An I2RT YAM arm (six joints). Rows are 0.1 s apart.
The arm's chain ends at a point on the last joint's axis. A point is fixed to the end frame.
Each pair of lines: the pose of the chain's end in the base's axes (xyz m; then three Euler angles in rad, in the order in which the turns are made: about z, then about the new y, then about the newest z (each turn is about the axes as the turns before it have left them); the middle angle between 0 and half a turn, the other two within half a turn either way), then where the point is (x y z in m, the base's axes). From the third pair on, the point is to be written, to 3 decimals.
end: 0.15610 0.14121 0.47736 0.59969 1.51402 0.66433
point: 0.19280 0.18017 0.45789
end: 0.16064 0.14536 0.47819 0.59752 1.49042 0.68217
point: 0.19756 0.18481 0.46017
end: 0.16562 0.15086 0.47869 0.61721 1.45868 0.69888
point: 0.202 0.192 0.463
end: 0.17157 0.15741 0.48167 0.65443 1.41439 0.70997
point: 0.207 0.200 0.468
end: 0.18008 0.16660 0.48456 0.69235 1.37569 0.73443
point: 0.214 0.211 0.473
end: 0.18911 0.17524 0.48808 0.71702 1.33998 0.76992
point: 0.221 0.221 0.479
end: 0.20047 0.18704 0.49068 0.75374 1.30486 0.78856
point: 0.231 0.235 0.484
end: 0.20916 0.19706 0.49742 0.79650 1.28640 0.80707
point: 0.237 0.246 0.492
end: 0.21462 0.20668 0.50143 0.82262 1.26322 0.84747
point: 0.241 0.257 0.498
